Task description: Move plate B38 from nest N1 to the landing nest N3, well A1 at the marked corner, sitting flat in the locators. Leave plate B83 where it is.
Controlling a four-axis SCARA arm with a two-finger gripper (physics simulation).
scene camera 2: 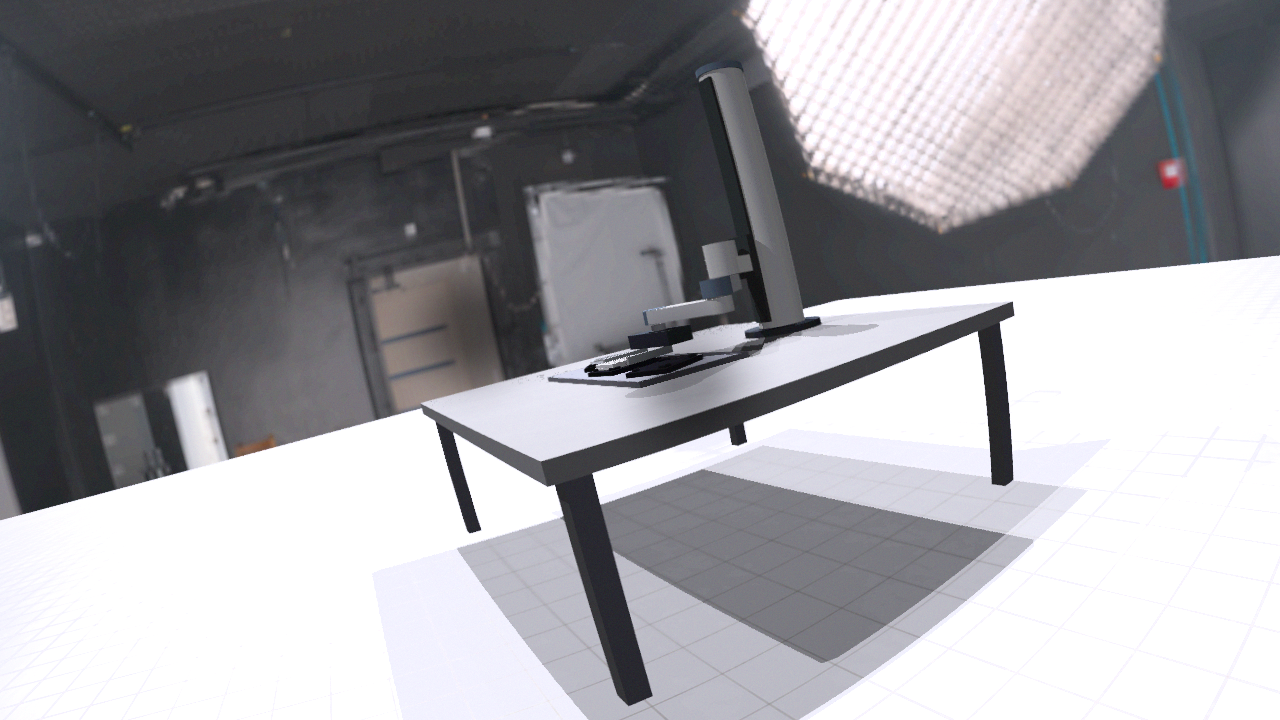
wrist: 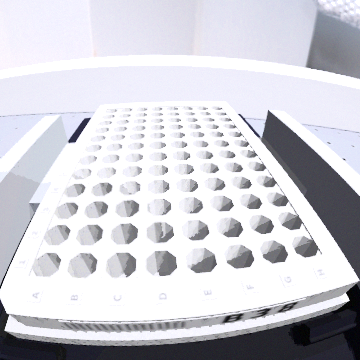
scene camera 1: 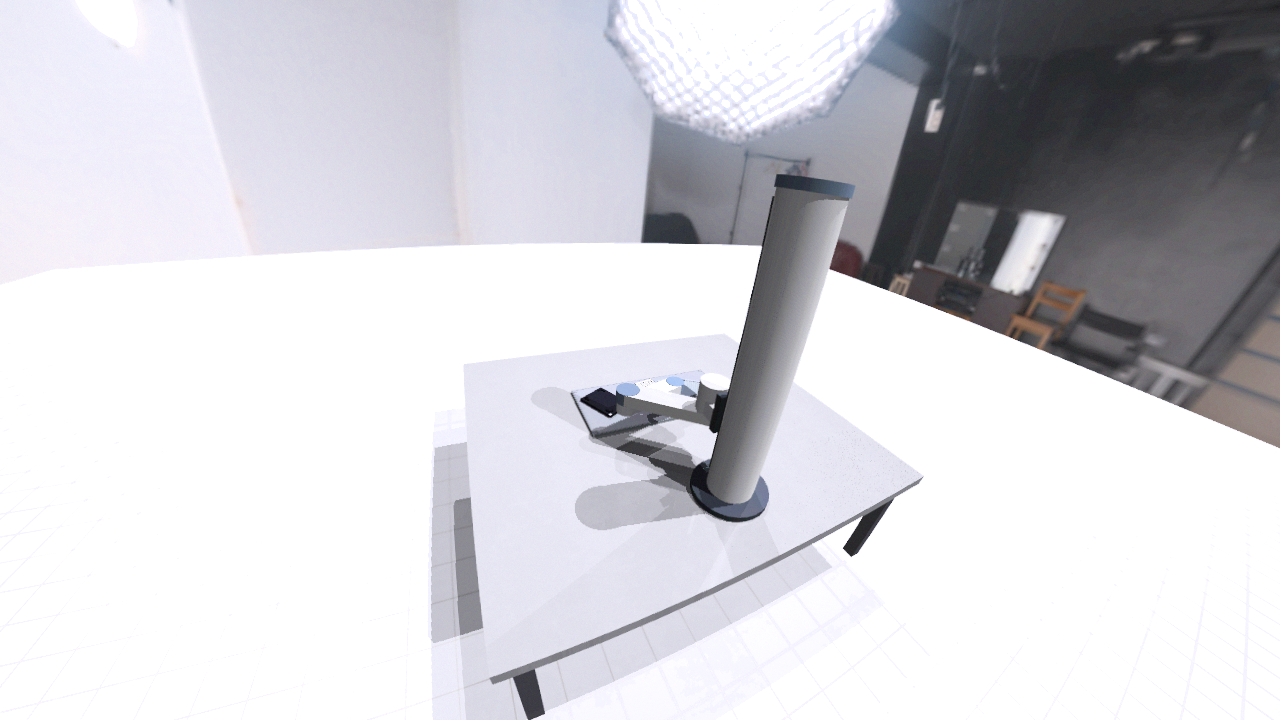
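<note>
White 96-well plate B38 (wrist: pixel 160 195) (scene camera 2: pixel 617 360) fills the middle of the wrist view, its label and barcode facing the camera and row 1 nearest. Well A1 is at its near left corner. My gripper (wrist: pixel 166 127) (scene camera 2: pixel 623 359) is shut on the plate, with a finger along each long side. A black nest (wrist: pixel 150 352) shows under the plate's near edge, and dark corner pieces show beside its far end. The plate is low over the nest; whether it sits flat in the locators cannot be told. Nest numbers and the marked corner cannot be read. Plate B83 cannot be made out.
Another black nest (scene camera 1: pixel 599 402) (scene camera 2: pixel 664 365) lies beside it on the thin base board (scene camera 1: pixel 592 434) (scene camera 2: pixel 572 379). The arm's column (scene camera 1: pixel 776 349) (scene camera 2: pixel 760 197) stands on the grey table (scene camera 1: pixel 554 573) (scene camera 2: pixel 537 420). In scene camera 1 the arm covers part of the board.
</note>
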